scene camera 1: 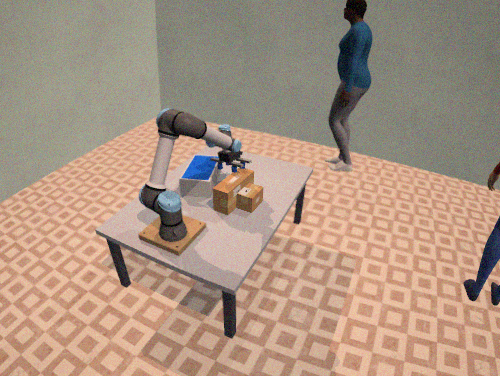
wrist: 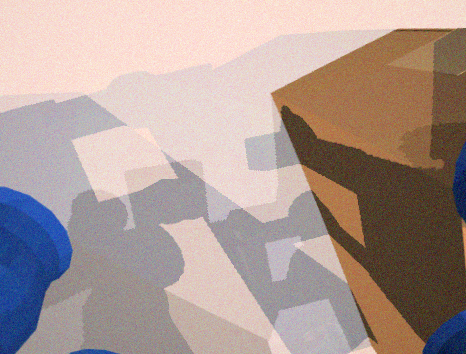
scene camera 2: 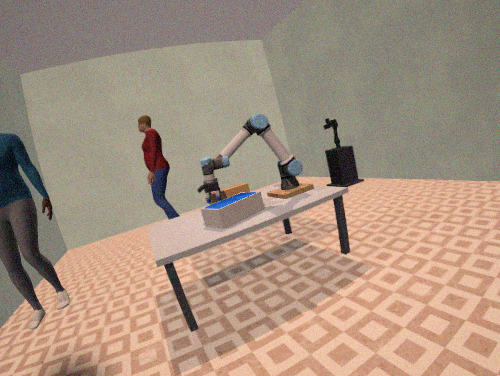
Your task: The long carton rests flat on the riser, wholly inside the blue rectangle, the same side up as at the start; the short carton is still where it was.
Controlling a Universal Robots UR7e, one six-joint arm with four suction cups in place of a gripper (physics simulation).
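Places are measured from the arm's base along level axes (x ahead, y left, z up), in millimetres.
Pixels of known places: hand, its tool point: [scene camera 1: 231, 168] [wrist: 269, 294] [scene camera 2: 214, 197]; arm's base, origin of its link: [scene camera 1: 173, 232] [scene camera 2: 290, 187].
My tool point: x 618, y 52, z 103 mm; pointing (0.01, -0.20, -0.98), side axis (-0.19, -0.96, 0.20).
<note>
For each thing: its middle in the pictures, then the offset to it from my tool point. Level surfaces: height alone.
- long carton, middle of its body: [wrist: 450, 281] [scene camera 1: 234, 189] [scene camera 2: 229, 198] 131 mm back, 114 mm right, 59 mm down
- white riser, middle of its body: [scene camera 2: 233, 208] [scene camera 1: 201, 174] 77 mm back, 195 mm left, 76 mm down
- blue rectangle, middle of its body: [scene camera 2: 230, 200] [scene camera 1: 201, 166] 77 mm back, 195 mm left, 16 mm down
- short carton, middle of its body: [scene camera 1: 250, 197] 113 mm back, 219 mm right, 85 mm down
- grey table, height of its surface: 136 mm down
The long carton [scene camera 1: 230, 187] [scene camera 2: 236, 189] [wrist: 362, 102] lies flat on the table, right of the white riser [scene camera 1: 192, 187] [scene camera 2: 234, 213]. The riser's top bears the blue rectangle [scene camera 1: 200, 168] [scene camera 2: 230, 199], which is bare. The short carton [scene camera 1: 250, 198] lies against the long carton's right side. My suction gripper [scene camera 1: 232, 166] [scene camera 2: 211, 194] sits with its blue cups on the far end of the long carton's top, suction on. One blue cup [wrist: 61, 247] shows at the left edge of the wrist view. The carton rests on the table.
The grey table [scene camera 1: 230, 246] [scene camera 2: 174, 235] carries the arm's wooden base plate [scene camera 1: 180, 242] [scene camera 2: 289, 192] at the near left. A person in blue [scene camera 1: 354, 74] stands beyond the table. A person in red [scene camera 2: 155, 164] shows behind it in the second view. A black pedestal [scene camera 2: 342, 165] holds a camera.
</note>
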